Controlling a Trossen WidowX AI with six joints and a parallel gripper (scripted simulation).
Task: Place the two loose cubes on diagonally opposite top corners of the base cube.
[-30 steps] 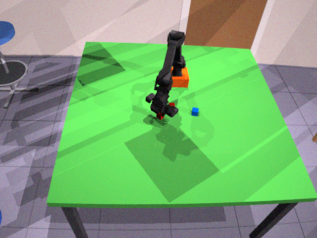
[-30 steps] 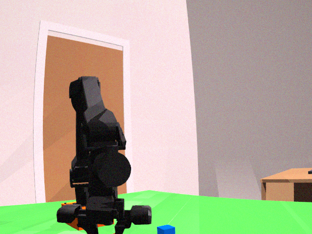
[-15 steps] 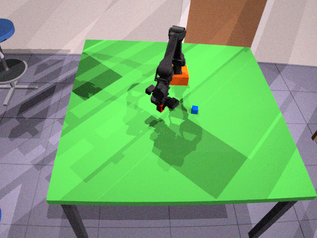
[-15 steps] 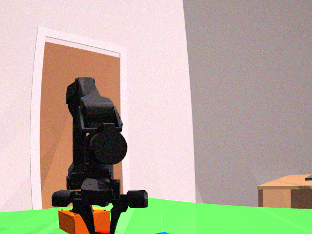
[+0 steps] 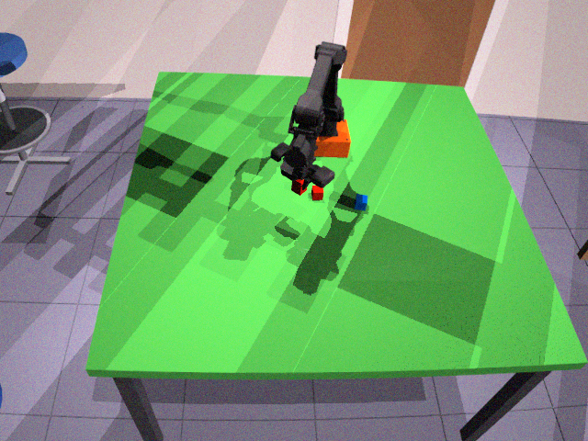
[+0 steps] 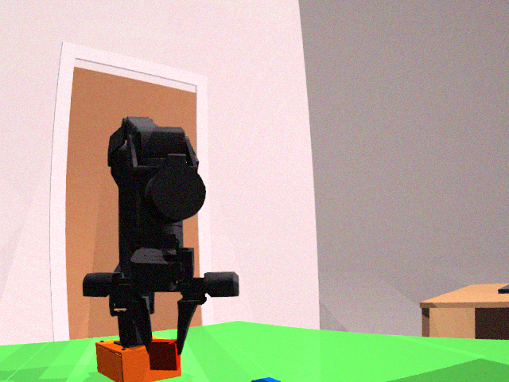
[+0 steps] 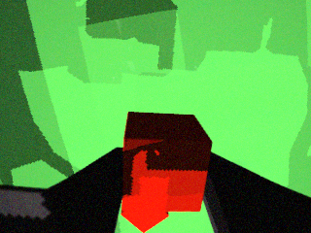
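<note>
Now: the blue cube 21 cm to the left of my gripper tip, 10 cm below it and 4 cm behind it.
</note>
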